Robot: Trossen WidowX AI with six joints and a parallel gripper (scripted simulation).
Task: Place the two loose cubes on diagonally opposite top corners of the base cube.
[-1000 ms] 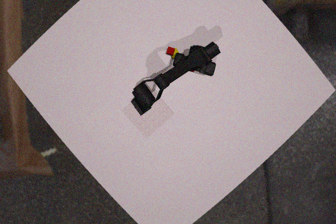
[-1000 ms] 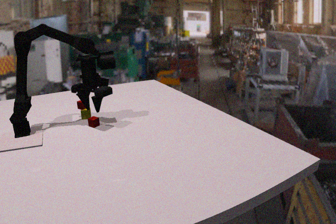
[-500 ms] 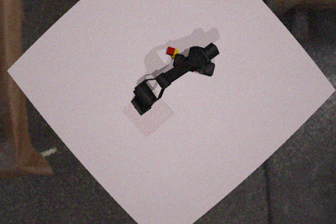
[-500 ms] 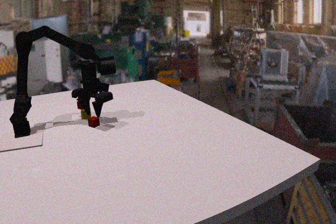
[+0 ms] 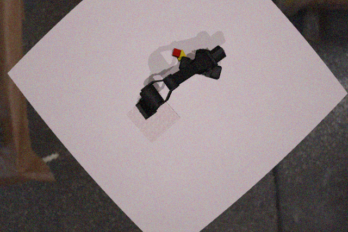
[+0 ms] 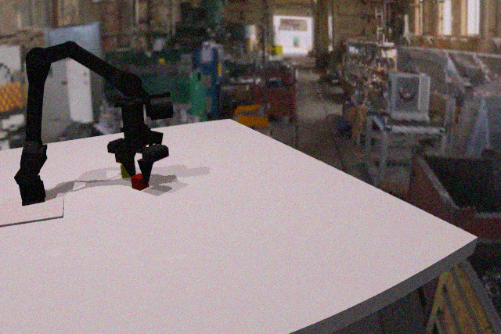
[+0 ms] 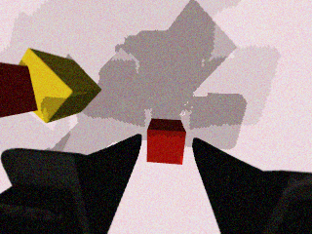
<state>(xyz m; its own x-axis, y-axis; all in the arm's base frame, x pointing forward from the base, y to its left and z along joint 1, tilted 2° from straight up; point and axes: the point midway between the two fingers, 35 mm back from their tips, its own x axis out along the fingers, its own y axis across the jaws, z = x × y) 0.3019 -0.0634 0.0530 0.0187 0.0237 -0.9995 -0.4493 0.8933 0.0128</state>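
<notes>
Right now the yellow cube is 11 cm to the left of my gripper tip.
</notes>
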